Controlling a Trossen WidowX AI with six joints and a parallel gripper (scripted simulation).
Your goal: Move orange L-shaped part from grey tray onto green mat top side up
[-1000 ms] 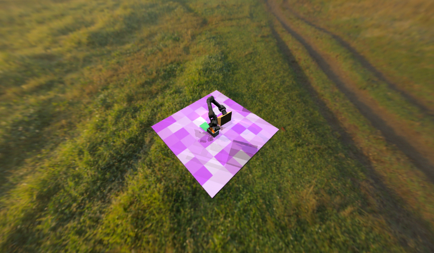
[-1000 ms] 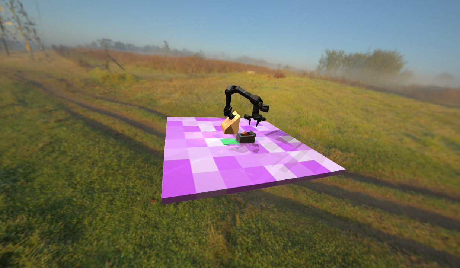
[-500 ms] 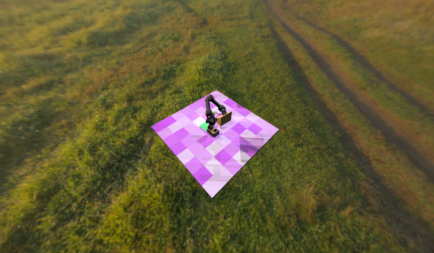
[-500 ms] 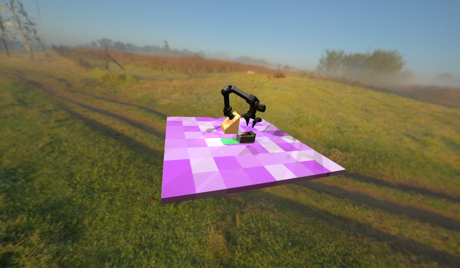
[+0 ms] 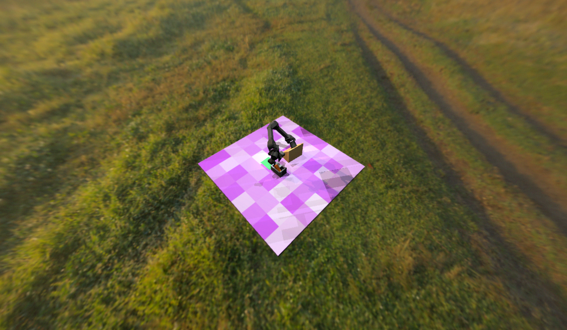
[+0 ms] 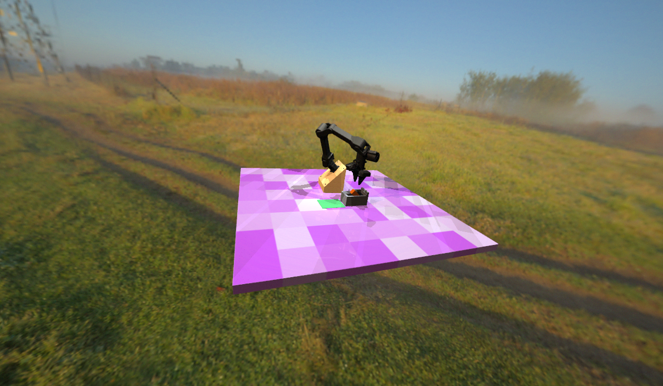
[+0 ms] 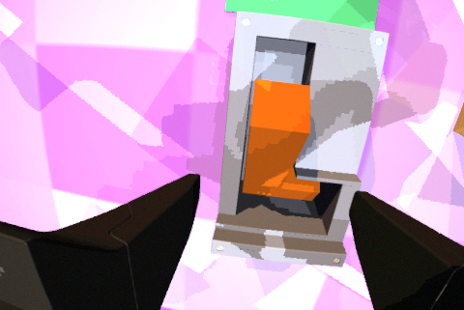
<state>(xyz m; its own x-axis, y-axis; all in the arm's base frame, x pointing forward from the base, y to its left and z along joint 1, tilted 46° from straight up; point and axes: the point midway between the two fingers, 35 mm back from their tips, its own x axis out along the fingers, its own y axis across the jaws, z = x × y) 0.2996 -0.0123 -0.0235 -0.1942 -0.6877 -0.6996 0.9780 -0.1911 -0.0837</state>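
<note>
The orange L-shaped part lies 10 mm behind my gripper tip, 30 mm to the left of it and 100 mm below it. From my gripper tip the other things lie so: green mat (30 mm behind, 150 mm to the right, 160 mm below).
</note>
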